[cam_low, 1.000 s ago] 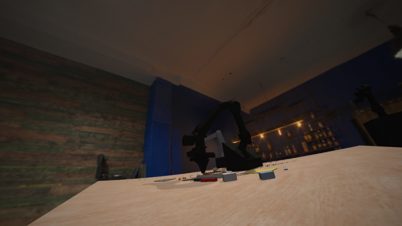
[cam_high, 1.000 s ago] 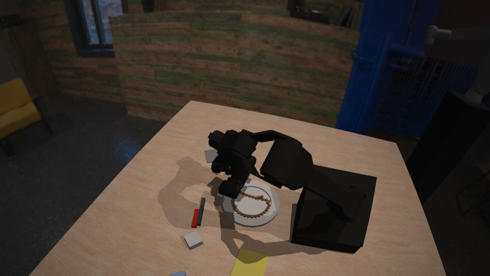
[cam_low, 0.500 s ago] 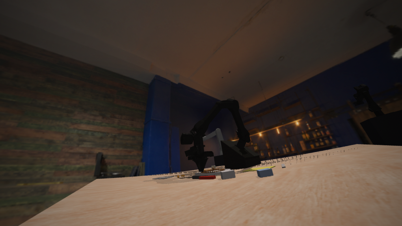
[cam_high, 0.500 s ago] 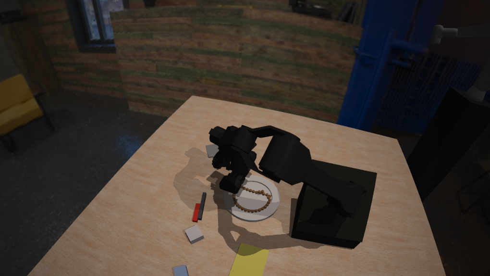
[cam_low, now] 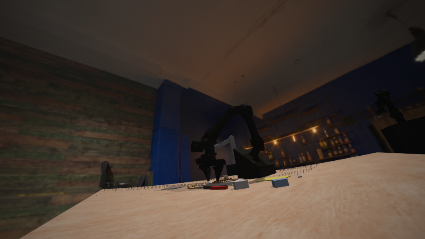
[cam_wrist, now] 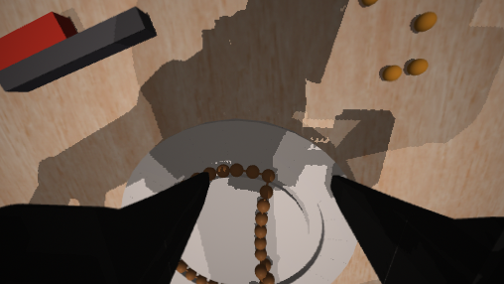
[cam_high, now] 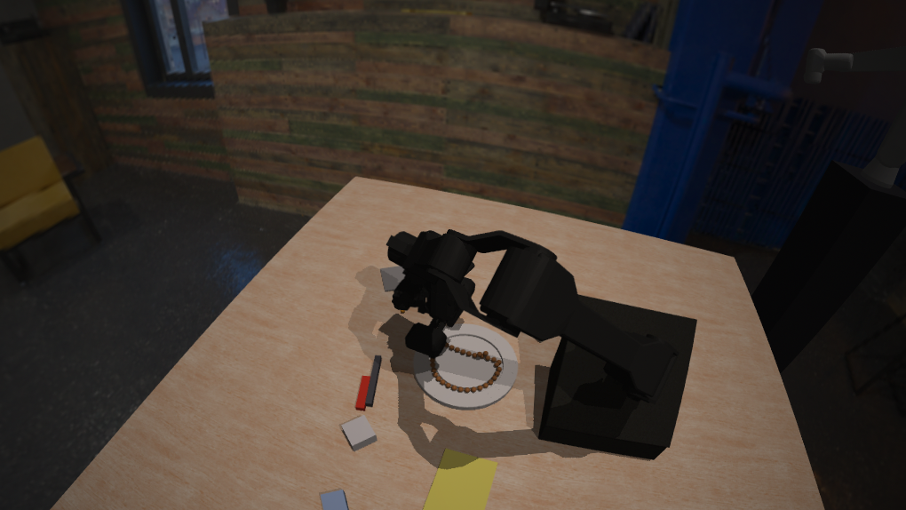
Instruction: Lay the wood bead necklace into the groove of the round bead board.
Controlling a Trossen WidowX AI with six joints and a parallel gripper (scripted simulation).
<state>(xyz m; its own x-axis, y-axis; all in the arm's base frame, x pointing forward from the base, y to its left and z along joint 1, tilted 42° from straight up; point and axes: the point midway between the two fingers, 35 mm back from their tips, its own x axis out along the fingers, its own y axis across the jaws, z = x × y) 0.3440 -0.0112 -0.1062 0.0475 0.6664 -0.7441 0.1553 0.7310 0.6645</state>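
My gripper tip is now 6 cm past the round white bead board, 3 cm to the right of it and 1 cm above it. Round my gripper tip: grey tile: 14 cm ahead, 18 cm to the right, 2 cm below; dark bar: 10 cm ahead, 13 cm to the left, 1 cm below; pale cube: 20 cm behind, 8 cm to the right.
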